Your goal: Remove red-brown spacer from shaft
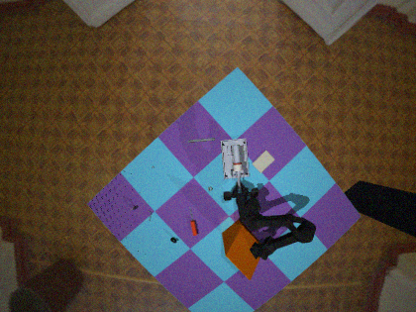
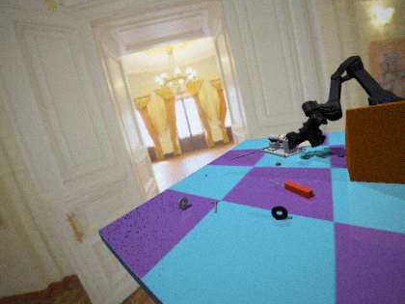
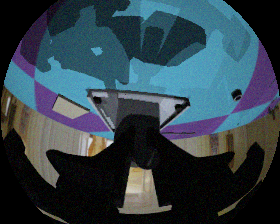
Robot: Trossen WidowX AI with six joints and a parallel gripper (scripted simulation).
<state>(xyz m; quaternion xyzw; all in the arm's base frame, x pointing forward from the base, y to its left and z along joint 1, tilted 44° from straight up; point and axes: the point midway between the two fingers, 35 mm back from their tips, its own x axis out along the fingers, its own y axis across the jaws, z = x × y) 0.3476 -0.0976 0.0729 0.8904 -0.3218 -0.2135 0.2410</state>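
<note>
Right now my gripper tip is 40 mm short of the thin shaft, 20 mm to the left of it and 20 mm below it. Round my gripper tip: card: 200 mm to the right, 50 mm below.
</note>
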